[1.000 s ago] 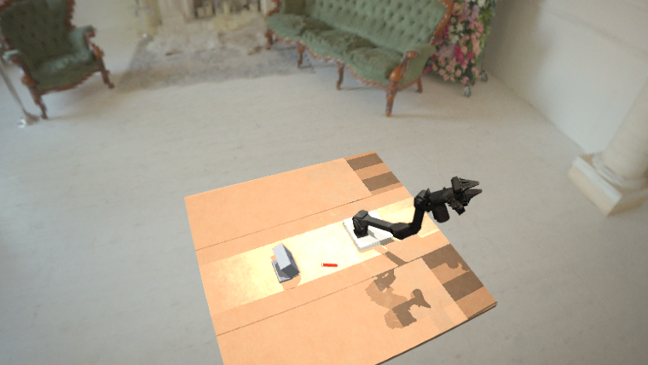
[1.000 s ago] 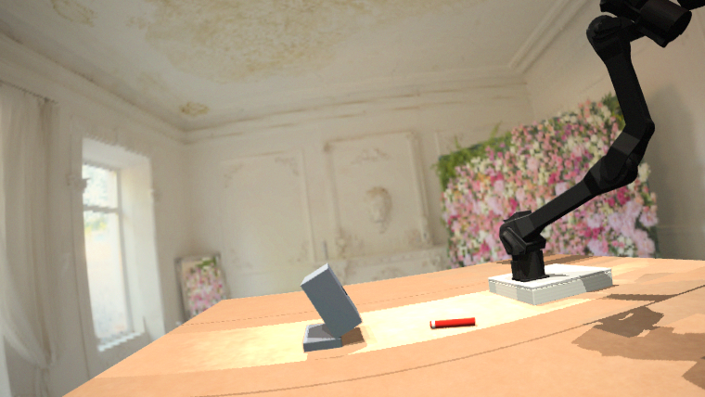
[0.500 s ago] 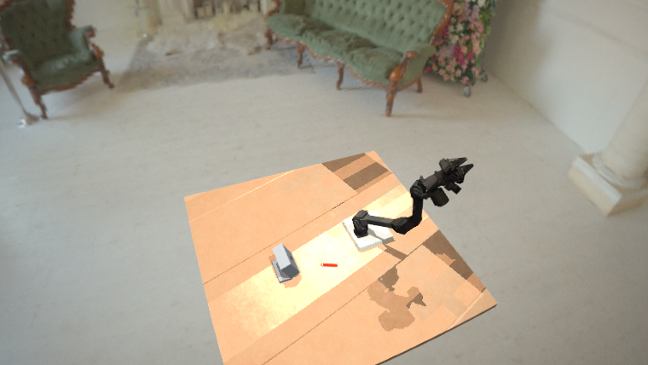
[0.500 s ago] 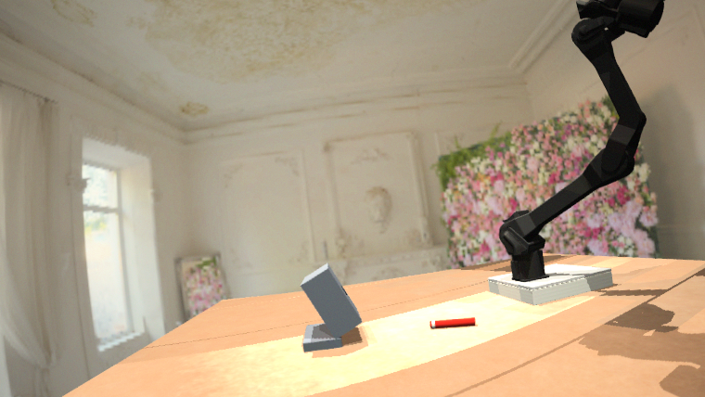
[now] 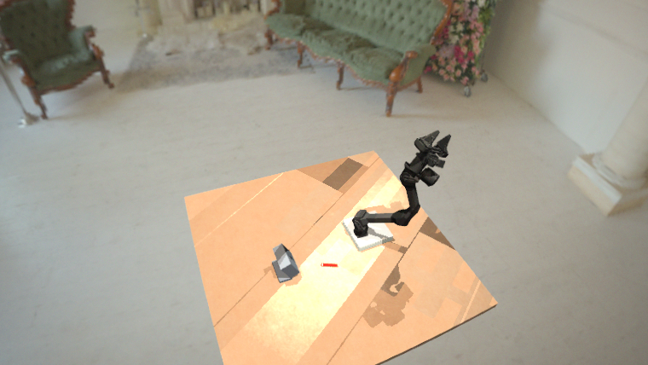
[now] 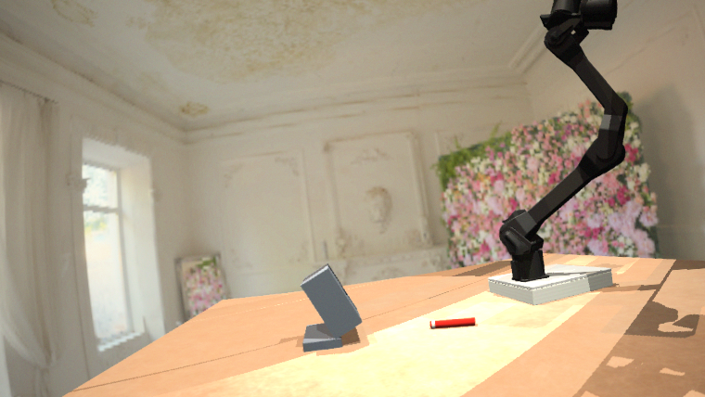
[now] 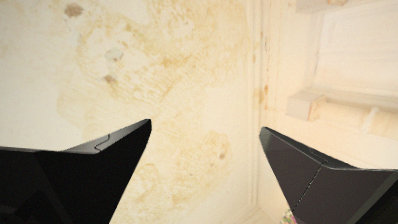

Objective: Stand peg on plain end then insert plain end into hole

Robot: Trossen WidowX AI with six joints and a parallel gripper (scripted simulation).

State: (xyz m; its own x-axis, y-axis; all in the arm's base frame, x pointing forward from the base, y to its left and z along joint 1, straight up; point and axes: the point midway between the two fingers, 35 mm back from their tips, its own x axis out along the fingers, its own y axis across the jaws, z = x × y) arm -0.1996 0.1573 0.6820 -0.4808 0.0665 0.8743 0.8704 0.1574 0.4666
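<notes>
The red peg lies 46 cm ahead of my gripper tip, 4 cm to the right of it and 74 cm below it. Also, from my gripper tip: grey sloped panel: 65 cm ahead, 7 cm to the right, 67 cm below; grey foot: 67 cm ahead, 7 cm to the right, 74 cm below.
</notes>
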